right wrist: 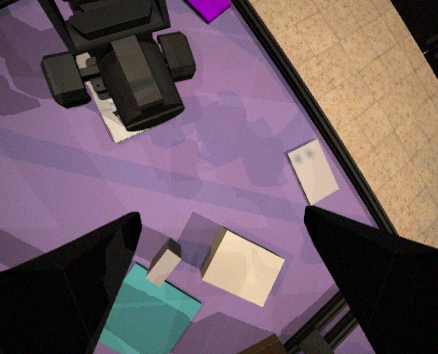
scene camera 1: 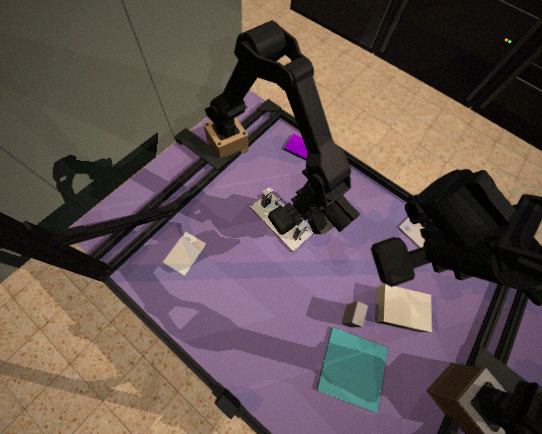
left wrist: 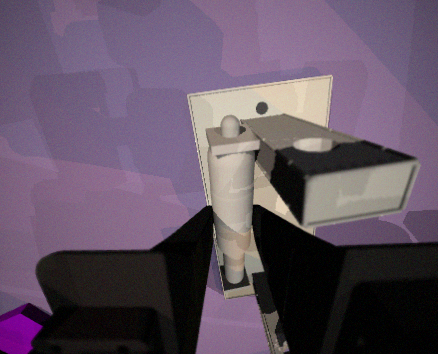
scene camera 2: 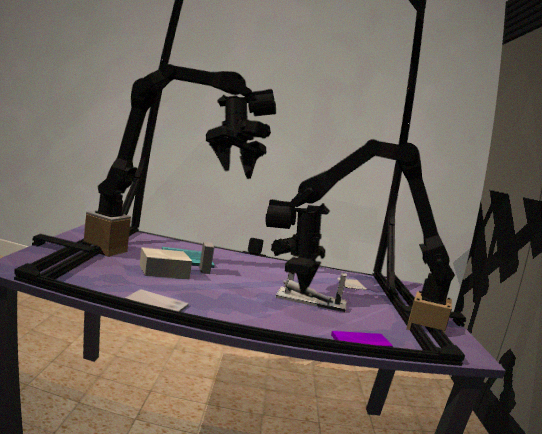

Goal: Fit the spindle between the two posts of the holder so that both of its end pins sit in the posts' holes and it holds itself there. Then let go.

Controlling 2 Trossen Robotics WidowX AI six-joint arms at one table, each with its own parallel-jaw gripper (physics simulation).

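Frame: origin at the left arm's base, x back, y right, z up, level; centimetres.
Where they show: left gripper, fingertip midpoint: (scene camera 1: 294,217) (left wrist: 232,212) (scene camera 2: 304,291); right gripper, fingertip midpoint: (right wrist: 223,216) (scene camera 1: 406,240) (scene camera 2: 238,174); left arm's base, origin of the base link: (scene camera 1: 225,129) (scene camera 2: 433,299); right arm's base, origin of the base link: (scene camera 1: 491,405) (scene camera 2: 108,214).
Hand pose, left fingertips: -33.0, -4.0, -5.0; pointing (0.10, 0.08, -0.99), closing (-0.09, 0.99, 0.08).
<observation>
Things, the pixels of their top centre, and the offset from my left fingertips, as dx, dy, dz. "pt": a spot on its surface instead.
- pale spindle, middle of its top: (left wrist: 238,254) (scene camera 2: 309,284) (scene camera 1: 292,211) +1.1, +0.1, +2.2
- holder, surface spot: (left wrist: 295,95) (right wrist: 124,134) (scene camera 1: 296,244) pt -6.6, +3.3, -2.0
- far post, middle of its top: (scene camera 2: 344,274) (scene camera 1: 267,191) +8.3, +4.2, +5.9
- cream block, middle of its top: (right wrist: 245,269) (scene camera 2: 166,254) (scene camera 1: 408,307) -35.0, -10.6, +2.2
- small upright block, middle of its top: (right wrist: 163,268) (scene camera 1: 360,313) (scene camera 2: 208,244) -29.3, +1.8, +4.8
- teal sheet, middle of its top: (right wrist: 145,319) (scene camera 1: 354,368) (scene camera 2: 187,255) -39.2, +8.3, -1.9
- magenta piece, middle of its top: (left wrist: 46,352) (scene camera 2: 362,338) (scene camera 1: 305,148) +19.6, -17.6, -1.8
The pale spindle (scene camera 2: 318,296) (left wrist: 231,187) is between the fingers of my left gripper (scene camera 2: 303,290) (left wrist: 232,212), which is shut on it, low over the holder (scene camera 1: 292,245) (scene camera 2: 286,295) (left wrist: 295,95) (right wrist: 117,133). In scene camera 2 the spindle slopes, its left end higher. In the left wrist view its near end pin (left wrist: 230,126) is left of the near post (left wrist: 352,172), outside the hole. The far post (scene camera 2: 342,287) is partly hidden in the left wrist view, and I cannot tell whether the far pin touches it. My right gripper (scene camera 2: 237,173) (right wrist: 223,216) is open and empty, high above the table.
A cream block (scene camera 1: 407,309) (scene camera 2: 165,263) (right wrist: 243,267) and a small upright block (scene camera 1: 358,315) (scene camera 2: 206,257) (right wrist: 164,269) stand near a teal sheet (scene camera 1: 352,370) (right wrist: 150,315). Pale cards (scene camera 1: 185,253) (scene camera 2: 157,301) (right wrist: 313,172) and a magenta piece (scene camera 1: 296,146) (scene camera 2: 361,339) (left wrist: 22,327) lie elsewhere on the table.
</observation>
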